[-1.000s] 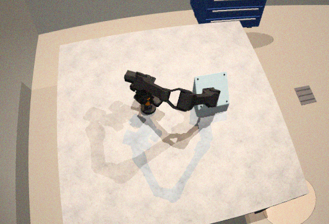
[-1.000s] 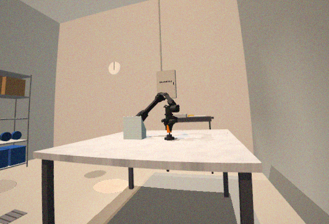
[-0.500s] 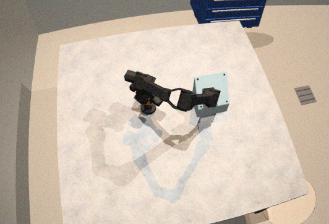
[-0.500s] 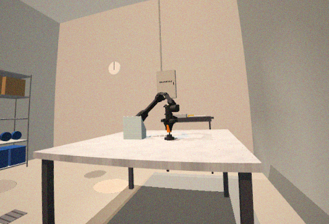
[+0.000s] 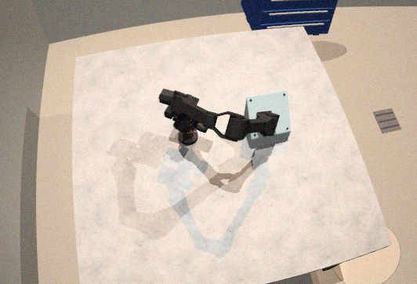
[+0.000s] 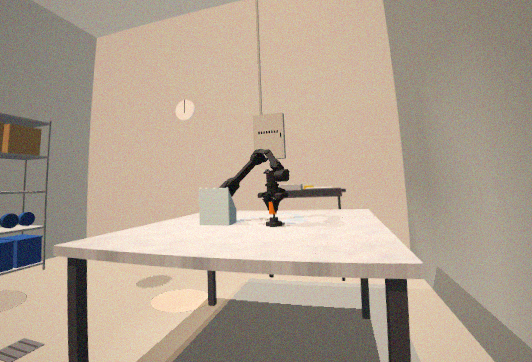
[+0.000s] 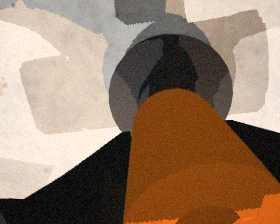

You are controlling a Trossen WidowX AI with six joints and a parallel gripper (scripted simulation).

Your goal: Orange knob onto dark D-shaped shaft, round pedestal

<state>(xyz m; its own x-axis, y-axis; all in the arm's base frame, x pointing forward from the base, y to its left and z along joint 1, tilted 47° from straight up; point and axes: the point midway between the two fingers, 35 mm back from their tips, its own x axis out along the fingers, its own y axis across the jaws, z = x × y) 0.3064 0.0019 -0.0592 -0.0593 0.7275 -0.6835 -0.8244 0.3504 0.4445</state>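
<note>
Now: the orange knob 20 mm above my gripper tip. From my gripper tip the other things lie so: round pedestal (40 mm below).
</note>
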